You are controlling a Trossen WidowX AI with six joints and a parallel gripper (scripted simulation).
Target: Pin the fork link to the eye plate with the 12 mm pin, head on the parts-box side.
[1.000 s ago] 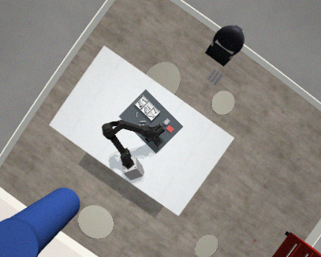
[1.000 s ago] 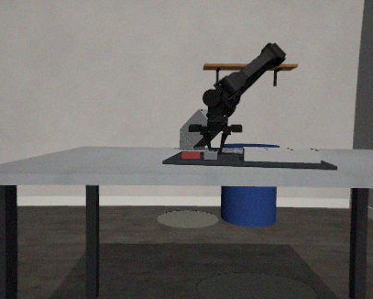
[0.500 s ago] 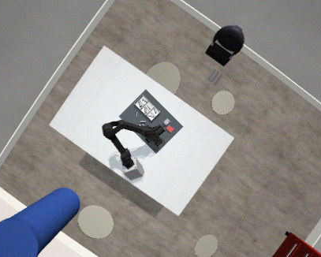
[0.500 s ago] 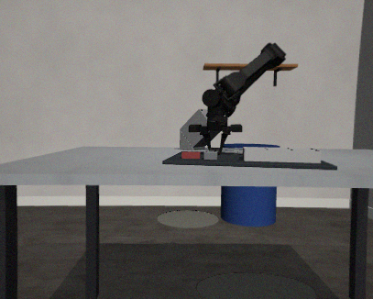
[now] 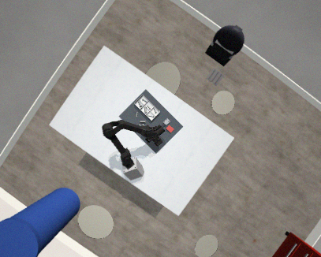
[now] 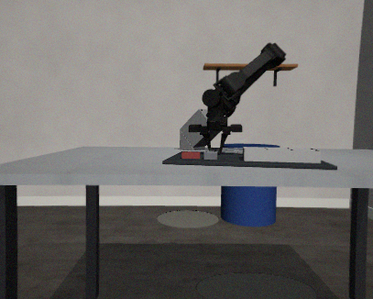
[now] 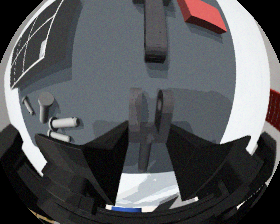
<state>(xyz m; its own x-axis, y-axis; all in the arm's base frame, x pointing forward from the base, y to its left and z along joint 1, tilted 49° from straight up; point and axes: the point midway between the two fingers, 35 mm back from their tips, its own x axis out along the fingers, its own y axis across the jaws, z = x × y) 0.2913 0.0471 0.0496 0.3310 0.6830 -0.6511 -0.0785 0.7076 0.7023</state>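
Now: hand 30 mm above the fork link. Round my hand: grey pin (10 mm behind, 100 mm to the left, 30 mm below); then dark mat (60 mm ahead, 110 mm to the left, 50 mm below); then eye plate (80 mm ahead, 10 mm to the left, 30 mm below).
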